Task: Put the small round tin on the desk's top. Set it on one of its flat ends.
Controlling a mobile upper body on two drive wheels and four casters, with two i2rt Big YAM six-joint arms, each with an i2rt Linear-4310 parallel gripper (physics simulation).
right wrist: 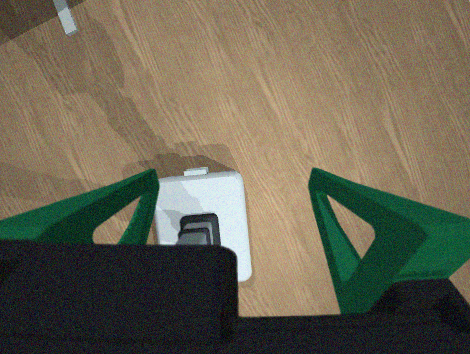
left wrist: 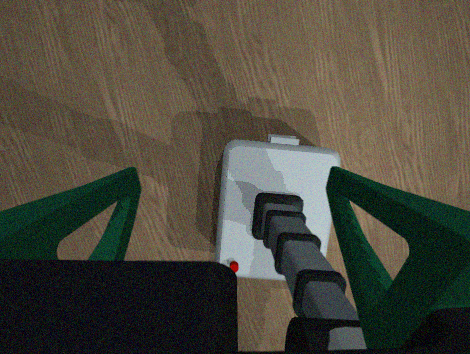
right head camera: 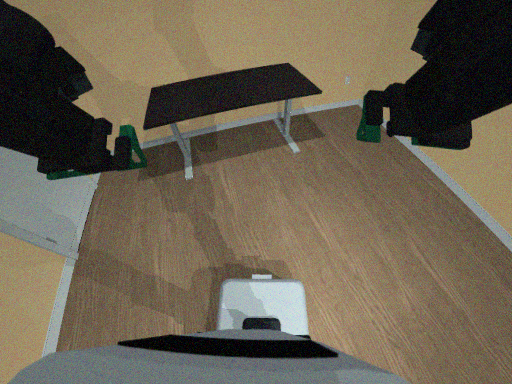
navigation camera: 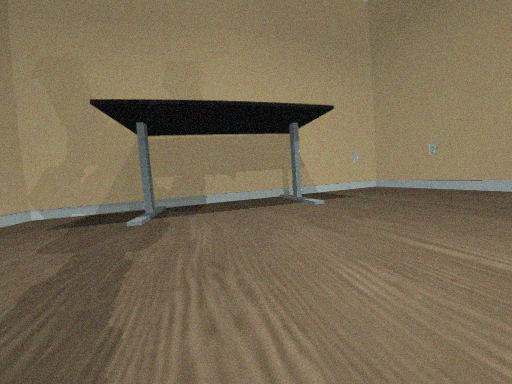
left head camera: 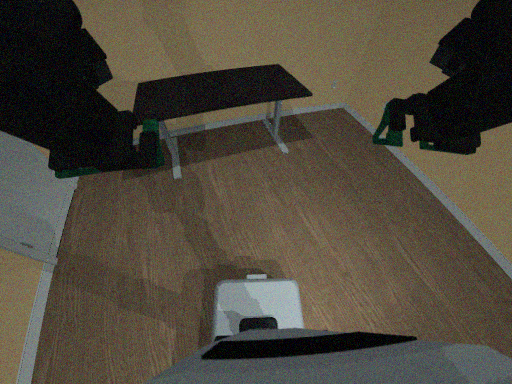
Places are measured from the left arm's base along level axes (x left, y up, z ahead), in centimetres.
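Pixels of known places: left gripper, fingertip midpoint: (left wrist: 233,177) (right head camera: 121,166) (left head camera: 135,164); right gripper, fingertip midpoint: (right wrist: 233,176) (right head camera: 385,138) (left head camera: 397,142).
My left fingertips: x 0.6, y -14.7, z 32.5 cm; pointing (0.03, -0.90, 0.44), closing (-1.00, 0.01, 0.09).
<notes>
Behind a point stands the place of what it marks.
The desk (left head camera: 215,92) @(y -69.0, x 10.0, z 173.4 cm) (right head camera: 230,95) @(y -69.0, x 3.7, z 169.8 cm) (navigation camera: 215,117) @(y -71.5, x 10.4, z 171.4 cm) has a dark rectangular top on grey metal legs and stands against the far wall, ahead and a little to the left. The small round tin does not show in these views, and I see no object on the desk's top. My left gripper (left head camera: 112,160) (right head camera: 97,165) (left wrist: 233,177) @(y -14.7, x 0.6, z 32.5 cm) is open and empty, held in the air nearer to me than the desk. My right gripper (right wrist: 233,176) @(y -12.7, x -45.9, z 35.9 cm) (left head camera: 417,140) (right head camera: 400,137) is also open and empty, to the right of the desk in the head views.
My white base (left head camera: 280,300) @(y -115.0, x -36.1, z 19.0 cm) (right head camera: 285,302) @(y -115.0, x -36.4, z 18.6 cm) (left wrist: 305,175) @(y -115.0, x -32.9, z 19.7 cm) (right wrist: 230,200) @(y -115.0, x -40.7, z 16.6 cm) stands on the wooden floor (left head camera: 300,215) @(y -141.0, x -65.4, z 89.6 cm) (navigation camera: 280,280) @(y -141.0, x -24.3, z 73.2 cm). A pale door-like panel (left head camera: 30,195) @(y -101.5, x 159.4, z 88.3 cm) (right head camera: 45,200) @(y -96.0, x 156.6, z 79.1 cm) is at the left. Walls with white baseboards meet in a corner right of the desk.
</notes>
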